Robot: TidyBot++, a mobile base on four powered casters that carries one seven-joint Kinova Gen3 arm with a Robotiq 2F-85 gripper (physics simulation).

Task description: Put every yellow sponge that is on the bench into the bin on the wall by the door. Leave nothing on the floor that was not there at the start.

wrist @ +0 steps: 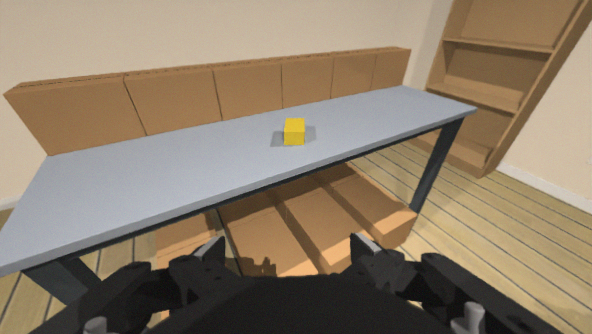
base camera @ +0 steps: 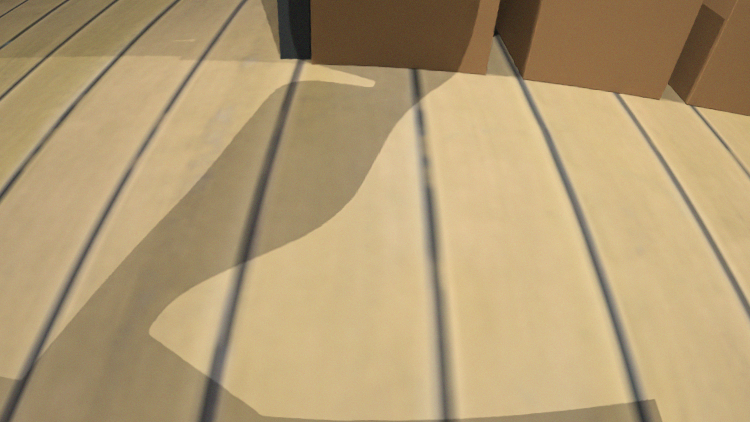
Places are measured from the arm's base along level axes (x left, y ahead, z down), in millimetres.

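Pixels of known places: gripper, fingertip midpoint: (wrist: 288, 248).
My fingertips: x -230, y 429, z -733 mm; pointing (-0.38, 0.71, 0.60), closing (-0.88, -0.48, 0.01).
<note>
Ahead of a thing's pixels: the offset from my fingertips to its middle. Level surfaces: height alone.
A yellow sponge {dx -292, dy +482, dz +193 mm} (wrist: 294, 131), a small block, sits on the grey bench top {dz +215 mm} (wrist: 165, 170), a little right of the middle of the wrist view. It stands apart from the bench's front edge and from the boxes behind it. My gripper (wrist: 288, 248) is open, with its two fingers wide apart at the bottom of the wrist view and no object between them. It is on the near side of the bench, apart from the sponge. The bin does not show in the wrist view or the base camera view.
A row of cardboard boxes {dx -252, dy +787, dz +125 mm} (wrist: 250, 92) stands along the bench's back edge. More boxes (wrist: 265, 230) (base camera: 393, 36) lie on the floor under the bench. Dark bench legs (wrist: 436, 162) (base camera: 294, 31) stand at its ends. A wooden shelf unit (wrist: 537, 100) stands at the right.
</note>
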